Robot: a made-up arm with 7 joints.
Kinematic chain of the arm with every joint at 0, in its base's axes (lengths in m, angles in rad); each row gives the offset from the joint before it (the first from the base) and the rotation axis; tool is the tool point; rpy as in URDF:
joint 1: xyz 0 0 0.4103 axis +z
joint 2: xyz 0 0 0 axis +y
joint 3: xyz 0 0 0.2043 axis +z
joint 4: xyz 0.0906 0 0 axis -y
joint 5: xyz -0.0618 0 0.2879 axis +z
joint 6: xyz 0 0 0 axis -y
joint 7: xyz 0.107 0 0 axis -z
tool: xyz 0 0 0 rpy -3.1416 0 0
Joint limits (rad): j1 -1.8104..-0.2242 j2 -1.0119..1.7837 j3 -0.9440..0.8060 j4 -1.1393..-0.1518 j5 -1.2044..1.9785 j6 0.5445..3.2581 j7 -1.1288..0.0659
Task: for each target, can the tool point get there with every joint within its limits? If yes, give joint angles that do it. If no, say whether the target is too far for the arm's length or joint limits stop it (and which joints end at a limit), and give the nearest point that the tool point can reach.
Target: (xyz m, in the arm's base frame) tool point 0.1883 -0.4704 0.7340
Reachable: yes | joints -0.6329 0.3952 -0.7101 -0.9310 -0.7650 1.2175 -0.8705
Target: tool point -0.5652 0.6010 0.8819
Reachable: no: too far | nearest point -0.3423 0.3640 0.7634 | short by 0.346 m
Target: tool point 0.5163 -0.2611 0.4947
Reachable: yes | joints -0.3561 1.2055 -0.3065 -0.5785 0.2430 2.7277 -0.7433
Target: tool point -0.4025 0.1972 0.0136
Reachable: no: joint limits stop it (at a limit: joint 1, joint 2, joint 4, joint 6) | nearest point -0.3551 -0.1746 0.0660 | short by 0.378 m
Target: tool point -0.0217 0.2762 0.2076
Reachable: no: joint limits stop it (at a limit: joint 1, joint 2, joint 3, joint 4, joint 6) | nearest point 0.3153 0.2397 0.0663 | short by 0.367 m
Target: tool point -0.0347 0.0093 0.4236
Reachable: no: joint limits stop it (at a limit: joint 2, joint 3, joint 4, joint 5, joint 6) | nearest point -0.3828 0.1026 0.6876 | short by 0.447 m
